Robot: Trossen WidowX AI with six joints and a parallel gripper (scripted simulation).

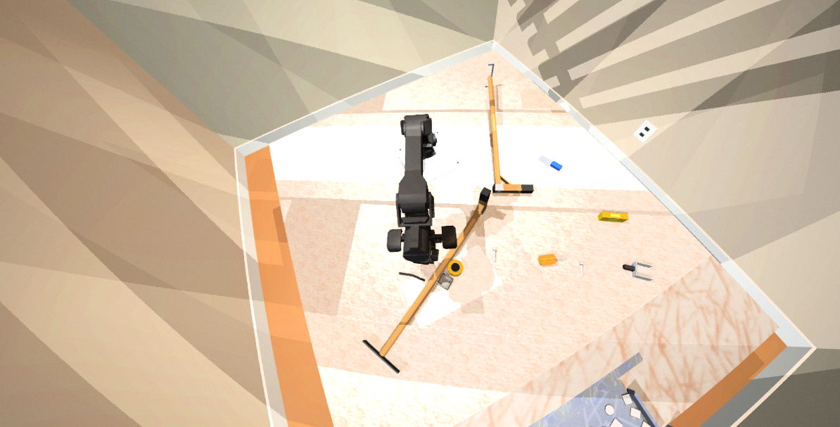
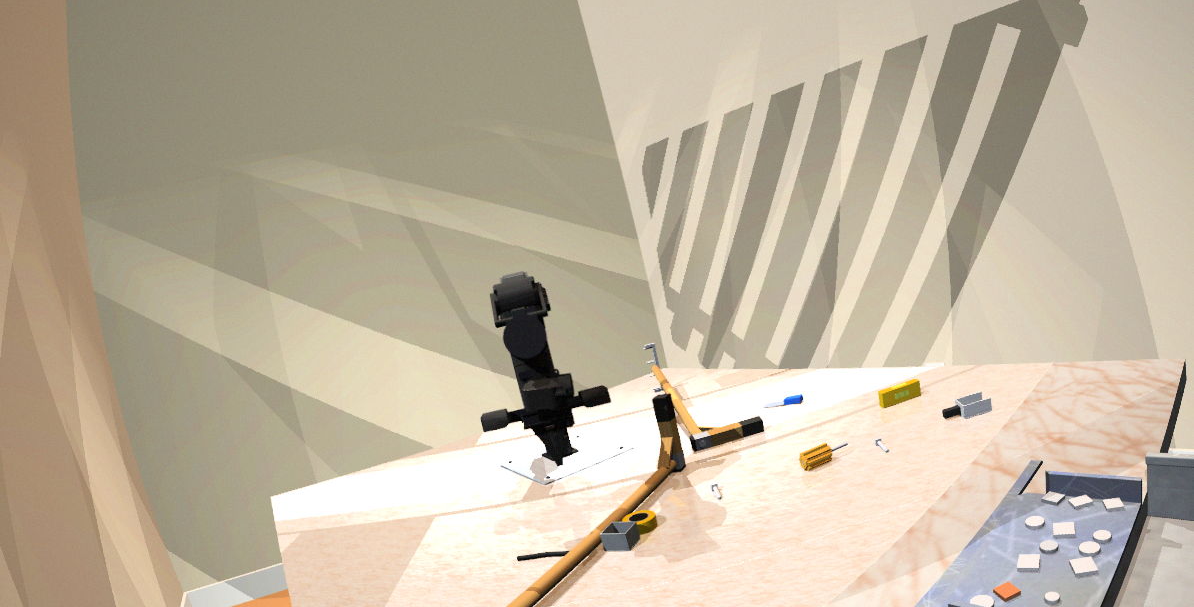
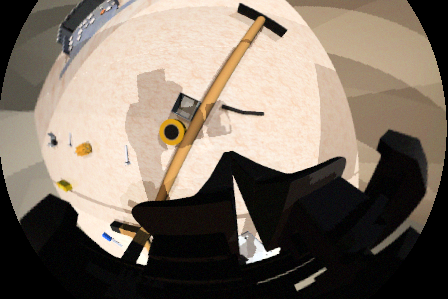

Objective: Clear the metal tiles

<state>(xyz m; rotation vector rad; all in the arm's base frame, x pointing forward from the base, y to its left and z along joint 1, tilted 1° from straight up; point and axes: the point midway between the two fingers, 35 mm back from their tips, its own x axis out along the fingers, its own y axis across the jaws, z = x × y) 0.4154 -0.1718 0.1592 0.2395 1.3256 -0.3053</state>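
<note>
My gripper tip is 5 cm short of the long scraper, 1 cm to the right of it and 6 cm above it. Round my gripper tip: grey box 8 cm ahead, 3 cm to the left, 12 cm below; then yellow tape roll 6 cm ahead, 7 cm to the left, 11 cm below; then black strip 2 cm ahead, 7 cm to the right, 12 cm below.
</note>
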